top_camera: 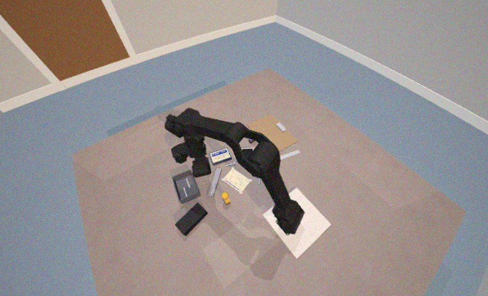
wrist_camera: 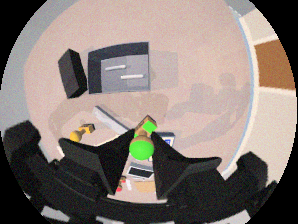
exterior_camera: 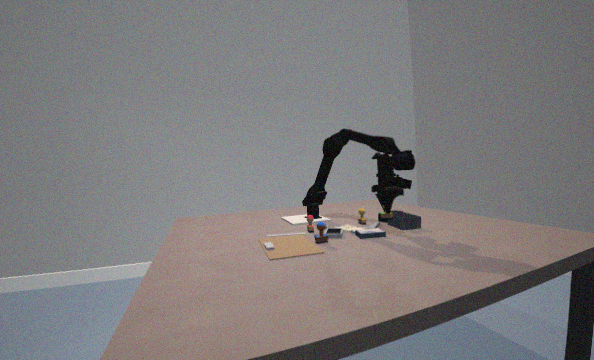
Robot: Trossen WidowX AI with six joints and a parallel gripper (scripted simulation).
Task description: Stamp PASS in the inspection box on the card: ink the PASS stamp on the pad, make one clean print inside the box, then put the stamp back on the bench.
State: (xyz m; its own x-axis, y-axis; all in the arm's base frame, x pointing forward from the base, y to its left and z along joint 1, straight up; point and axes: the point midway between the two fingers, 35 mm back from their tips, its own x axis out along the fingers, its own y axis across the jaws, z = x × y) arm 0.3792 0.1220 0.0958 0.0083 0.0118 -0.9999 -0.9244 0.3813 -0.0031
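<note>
Right now my gripper tip is 7 cm past the grey bar and 6 cm above it. The rest, counted from my gripper tip: grey tray (2 cm behind, 10 cm to the left, 6 cm below); blue-and-white box (2 cm ahead, 9 cm to the right, 5 cm below); green-knobbed stamp (right at my gripper tip).
</note>
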